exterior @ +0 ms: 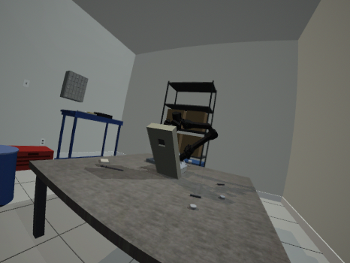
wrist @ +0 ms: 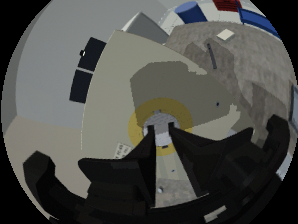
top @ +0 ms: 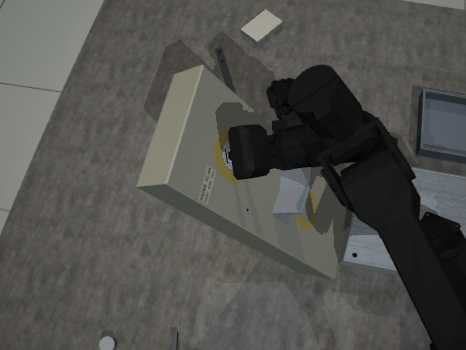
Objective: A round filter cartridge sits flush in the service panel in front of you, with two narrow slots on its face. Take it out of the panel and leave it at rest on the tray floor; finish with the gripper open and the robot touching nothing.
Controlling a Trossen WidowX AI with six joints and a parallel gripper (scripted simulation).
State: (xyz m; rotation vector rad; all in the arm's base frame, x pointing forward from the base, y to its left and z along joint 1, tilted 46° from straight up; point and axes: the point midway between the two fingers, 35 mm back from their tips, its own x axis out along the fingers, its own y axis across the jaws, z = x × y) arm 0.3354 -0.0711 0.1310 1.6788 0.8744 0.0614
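The round filter cartridge lies 1 cm ahead of my gripper tip and 1 cm below it. From my gripper tip the other things lie so: block 13 cm ahead, 47 cm to the right, 28 cm below; then tray 36 cm behind, 34 cm to the right, 28 cm below.
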